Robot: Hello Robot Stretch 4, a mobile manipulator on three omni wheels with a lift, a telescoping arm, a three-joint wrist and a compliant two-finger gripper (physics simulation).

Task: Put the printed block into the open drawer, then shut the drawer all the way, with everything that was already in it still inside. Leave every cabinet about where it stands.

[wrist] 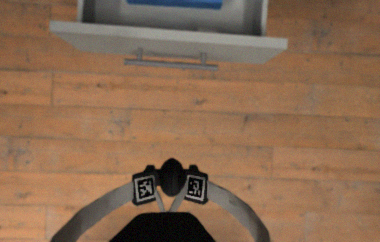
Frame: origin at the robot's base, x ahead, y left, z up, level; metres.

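Seen in the pictures: end effector, tool point: (172,175).
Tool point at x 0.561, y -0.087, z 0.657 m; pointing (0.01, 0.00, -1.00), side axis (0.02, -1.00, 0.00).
Note:
Offsets run from my tool point to a thing's top centre. "*": to the spot under its first point. Level surfaces: height alone.
The open drawer (100,37) shows at the top of the wrist view, with its grey front panel and bar handle @(* 0.161 m ahead, 0.014 m left, 0.247 m down) (170,64) facing my gripper. Part of a blue box-shaped thing @(* 0.296 m ahead, 0.006 m left, 0.283 m down) (175,4) shows inside it, cut off by the top edge of the view. A faint pale patch shows low behind the front panel; I cannot tell whether it is the printed block. My gripper (171,178) is shut, with its dark fingertips together and no object visible between them. In the view it is below the drawer handle and apart from it, over the floor.
The wood plank floor @(0.685 m down) (200,125) runs beneath the drawer and gripper and on both sides. The drawer front's left and right ends stick out past its side walls. The cabinet body and the back of the drawer are outside the view.

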